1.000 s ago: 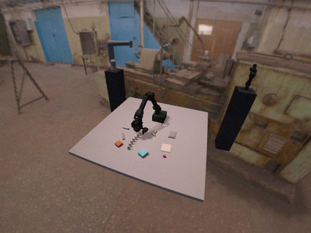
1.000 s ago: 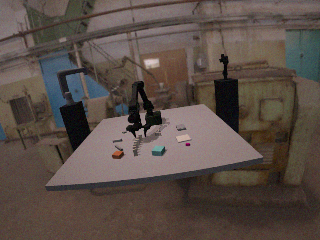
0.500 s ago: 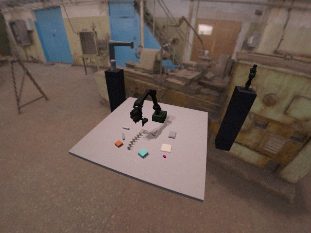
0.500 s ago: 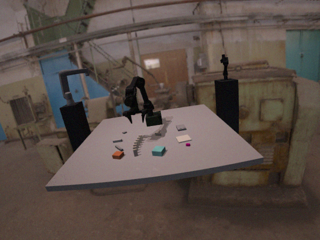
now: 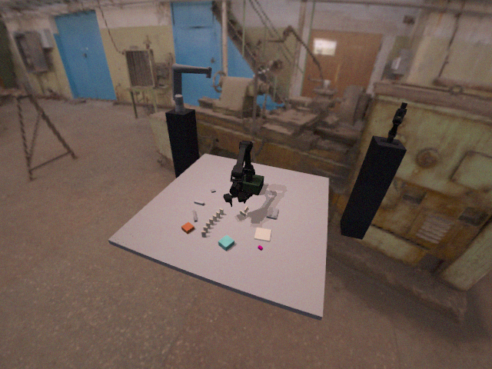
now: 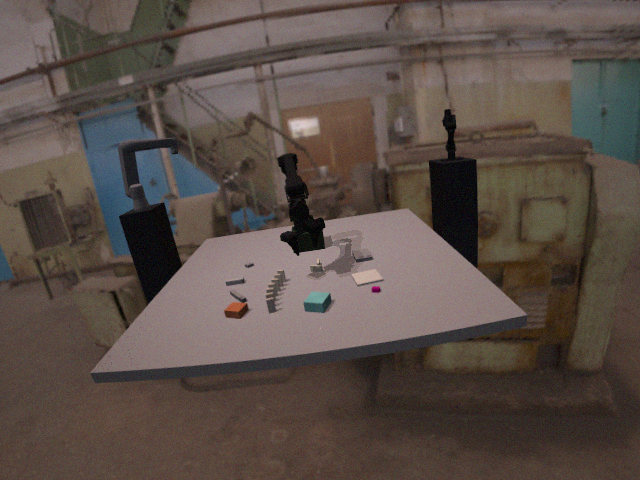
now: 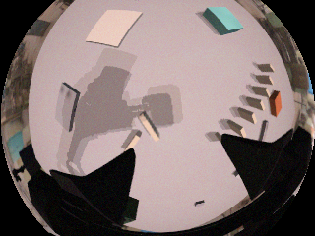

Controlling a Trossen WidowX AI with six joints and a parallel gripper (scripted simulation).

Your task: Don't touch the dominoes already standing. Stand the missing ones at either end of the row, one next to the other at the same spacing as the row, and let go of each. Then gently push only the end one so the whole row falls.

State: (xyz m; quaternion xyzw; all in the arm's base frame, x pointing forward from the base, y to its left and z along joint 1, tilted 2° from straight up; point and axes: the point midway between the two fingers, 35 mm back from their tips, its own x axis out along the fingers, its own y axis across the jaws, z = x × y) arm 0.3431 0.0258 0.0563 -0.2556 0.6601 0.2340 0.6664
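My gripper tip is now 110 mm short of the cream tile, 210 mm to the right of it and 100 mm above it. Also, from my gripper tip: teal block (260 mm ahead, 20 mm to the left, 90 mm below); then grey tile (110 mm behind, 230 mm to the left, 100 mm below); then small magenta piece (220 mm ahead, 220 mm to the left, 100 mm below).
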